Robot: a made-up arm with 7 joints. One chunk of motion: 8 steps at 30 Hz.
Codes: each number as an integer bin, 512 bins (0 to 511) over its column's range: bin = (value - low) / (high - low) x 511, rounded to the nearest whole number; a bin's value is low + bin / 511 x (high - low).
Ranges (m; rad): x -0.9..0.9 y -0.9..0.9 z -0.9..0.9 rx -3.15..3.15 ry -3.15..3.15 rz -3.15..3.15
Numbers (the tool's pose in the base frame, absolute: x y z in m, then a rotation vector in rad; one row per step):
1: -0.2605 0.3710 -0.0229 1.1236 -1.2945 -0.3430
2: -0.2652 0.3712 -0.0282 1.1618 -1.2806 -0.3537
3: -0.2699 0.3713 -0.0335 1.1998 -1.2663 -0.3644
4: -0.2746 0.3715 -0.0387 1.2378 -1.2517 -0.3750
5: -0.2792 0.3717 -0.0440 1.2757 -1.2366 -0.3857
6: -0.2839 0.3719 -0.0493 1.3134 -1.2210 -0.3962
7: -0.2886 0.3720 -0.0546 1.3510 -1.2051 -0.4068
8: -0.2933 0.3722 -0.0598 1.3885 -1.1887 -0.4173
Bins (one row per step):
1: 182 361 249 347 151 228
2: 180 361 247 350 152 227
3: 179 361 246 353 153 226
4: 178 361 245 356 154 225
5: 176 361 243 359 155 224
6: 175 361 242 362 156 223
7: 174 361 240 365 158 223
8: 172 361 239 368 159 222

